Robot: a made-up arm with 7 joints.
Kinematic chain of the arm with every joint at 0, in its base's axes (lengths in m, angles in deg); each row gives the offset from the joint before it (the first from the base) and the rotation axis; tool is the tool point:
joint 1: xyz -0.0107 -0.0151 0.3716 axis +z
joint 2: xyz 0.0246 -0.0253 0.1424 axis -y
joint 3: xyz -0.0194 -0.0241 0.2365 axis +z
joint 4: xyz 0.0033 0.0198 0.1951 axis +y
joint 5: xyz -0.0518 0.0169 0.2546 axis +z
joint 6: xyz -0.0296 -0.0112 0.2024 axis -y
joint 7: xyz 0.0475 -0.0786 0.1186 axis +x
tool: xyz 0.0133 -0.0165 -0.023
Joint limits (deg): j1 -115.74..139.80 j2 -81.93..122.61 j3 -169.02..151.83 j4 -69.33..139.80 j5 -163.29..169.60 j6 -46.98..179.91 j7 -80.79..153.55
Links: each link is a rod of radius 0.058 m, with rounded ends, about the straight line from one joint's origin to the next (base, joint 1, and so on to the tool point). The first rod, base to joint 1, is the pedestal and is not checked.
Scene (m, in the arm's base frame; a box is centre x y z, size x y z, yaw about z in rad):
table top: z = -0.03
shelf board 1: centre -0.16 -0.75 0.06 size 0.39 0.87 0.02 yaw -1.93
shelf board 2: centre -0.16 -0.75 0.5 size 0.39 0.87 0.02 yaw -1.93
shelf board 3: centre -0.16 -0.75 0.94 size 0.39 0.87 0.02 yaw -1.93
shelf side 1: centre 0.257 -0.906 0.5 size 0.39 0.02 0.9 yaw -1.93
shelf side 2: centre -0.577 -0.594 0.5 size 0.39 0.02 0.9 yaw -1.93
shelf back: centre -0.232 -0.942 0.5 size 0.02 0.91 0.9 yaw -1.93
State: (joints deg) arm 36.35 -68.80 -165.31 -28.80 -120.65 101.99 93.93
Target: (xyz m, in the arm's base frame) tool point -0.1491 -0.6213 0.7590
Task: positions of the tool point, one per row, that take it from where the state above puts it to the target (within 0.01 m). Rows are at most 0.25 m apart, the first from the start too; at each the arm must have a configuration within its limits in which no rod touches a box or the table.
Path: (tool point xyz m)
1: 0.8586 0.1549 0.6072
2: 0.8155 -0.0695 0.6560
3: 0.7122 -0.2581 0.6984
4: 0.5666 -0.3955 0.7336
5: 0.4497 -0.5130 0.7397
6: 0.3102 -0.5970 0.7453
7: 0.1575 -0.6435 0.7504
8: 0.0011 -0.6513 0.7549
9: -0.1491 -0.6213 0.7590

